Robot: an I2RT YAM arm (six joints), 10 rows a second.
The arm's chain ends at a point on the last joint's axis. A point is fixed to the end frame.
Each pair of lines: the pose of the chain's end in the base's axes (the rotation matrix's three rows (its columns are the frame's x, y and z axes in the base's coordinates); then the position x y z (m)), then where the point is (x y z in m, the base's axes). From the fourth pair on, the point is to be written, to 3 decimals.
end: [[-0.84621, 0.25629, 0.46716], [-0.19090, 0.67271, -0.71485], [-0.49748, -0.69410, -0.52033]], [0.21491, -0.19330, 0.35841]
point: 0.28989 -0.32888 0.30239
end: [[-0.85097, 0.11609, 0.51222], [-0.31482, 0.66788, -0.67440], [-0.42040, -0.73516, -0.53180]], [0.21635, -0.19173, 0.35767]
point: 0.30328 -0.31943 0.30041
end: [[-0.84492, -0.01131, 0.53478], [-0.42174, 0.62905, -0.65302], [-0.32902, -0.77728, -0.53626]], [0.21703, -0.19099, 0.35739]
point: 0.31175 -0.31292 0.29992
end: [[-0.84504, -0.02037, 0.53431], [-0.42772, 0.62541, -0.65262], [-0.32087, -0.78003, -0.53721]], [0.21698, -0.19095, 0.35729]
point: 0.312 -0.313 0.300
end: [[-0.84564, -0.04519, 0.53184], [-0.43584, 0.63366, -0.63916], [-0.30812, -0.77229, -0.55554]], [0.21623, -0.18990, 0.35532]
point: 0.312 -0.310 0.294
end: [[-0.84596, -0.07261, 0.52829], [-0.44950, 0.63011, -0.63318], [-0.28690, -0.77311, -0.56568]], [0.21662, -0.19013, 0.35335]
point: 0.312 -0.309 0.291
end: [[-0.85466, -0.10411, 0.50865], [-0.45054, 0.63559, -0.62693], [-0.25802, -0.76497, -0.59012]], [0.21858, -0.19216, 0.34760]
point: 0.312 -0.310 0.280
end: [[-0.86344, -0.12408, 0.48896], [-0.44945, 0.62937, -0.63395], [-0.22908, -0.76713, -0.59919]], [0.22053, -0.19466, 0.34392]
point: 0.312 -0.313 0.275
